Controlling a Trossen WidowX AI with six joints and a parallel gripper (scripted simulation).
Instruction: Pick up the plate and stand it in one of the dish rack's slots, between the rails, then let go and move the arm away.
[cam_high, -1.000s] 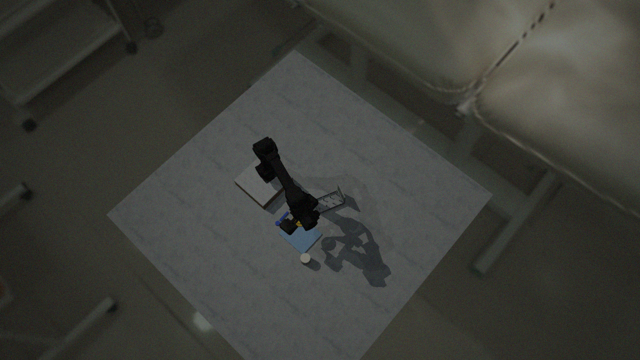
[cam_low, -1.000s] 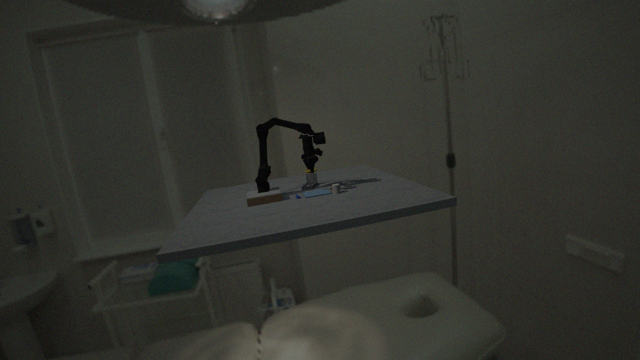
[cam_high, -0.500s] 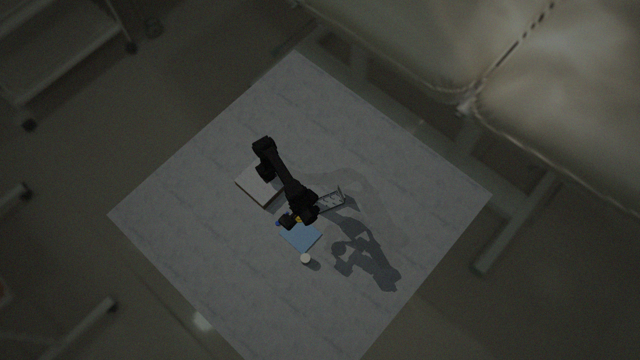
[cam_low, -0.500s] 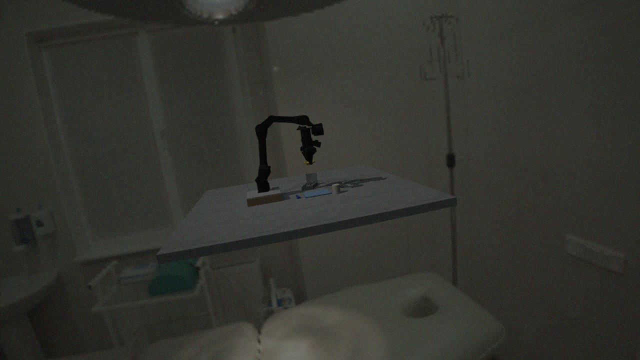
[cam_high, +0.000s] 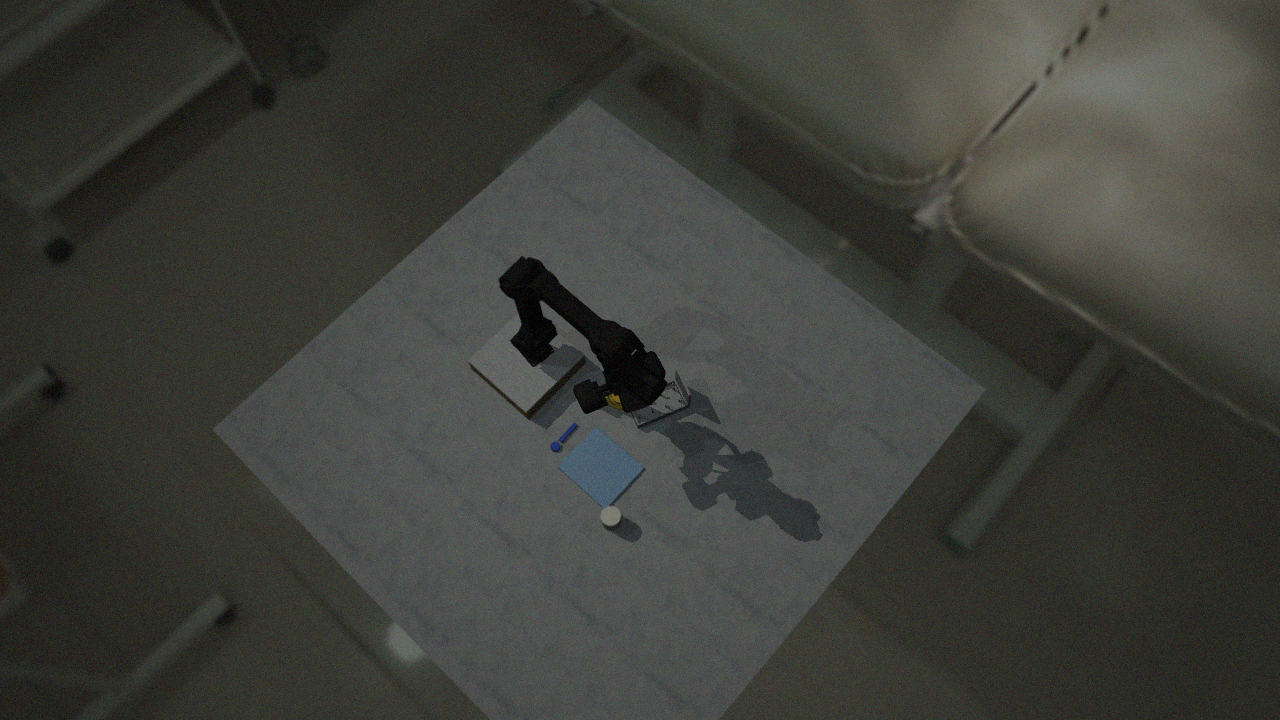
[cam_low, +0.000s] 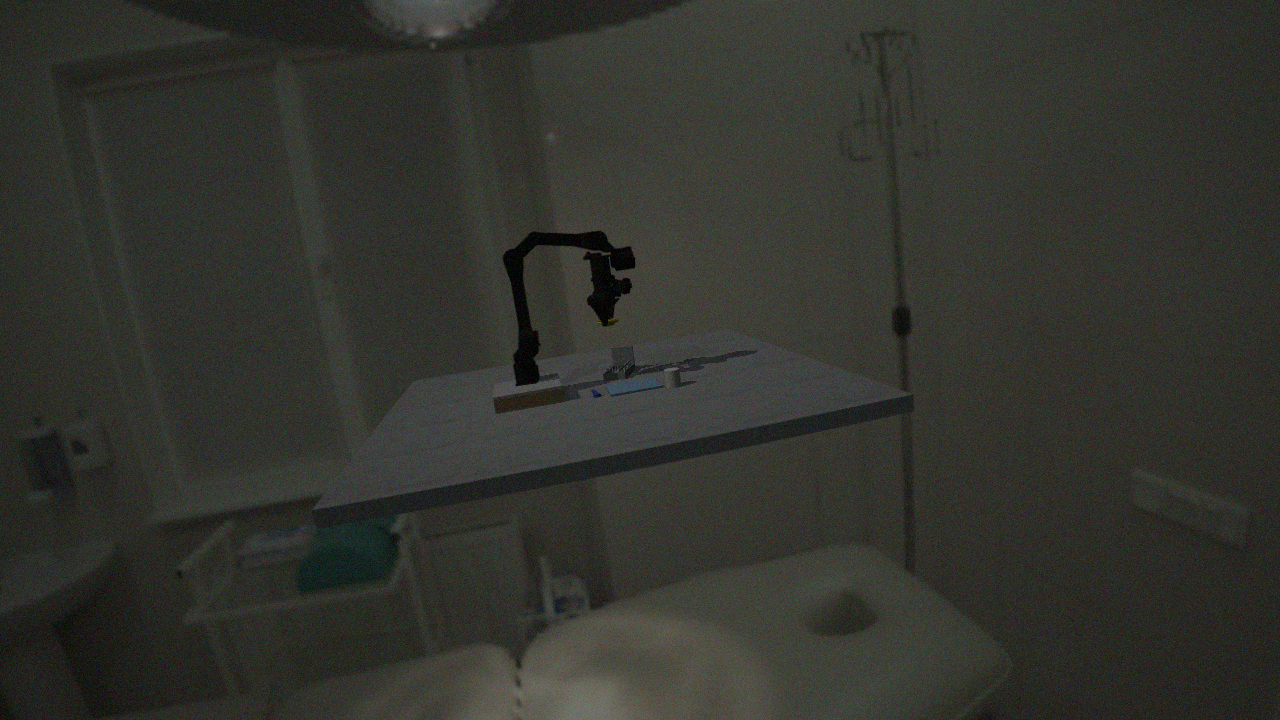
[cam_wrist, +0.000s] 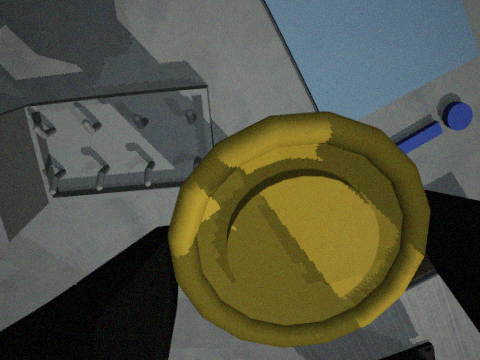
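Right now my gripper tip is 16 cm above the grey dish rack, 9 cm to the right of it and 1 cm short of it. The rest, counted from my gripper tip: small white cup (16 cm to the right, 16 cm below, 16 cm ahead); light blue mat (18 cm below, 10 cm to the right, 5 cm ahead); yellow plate (1 cm above).
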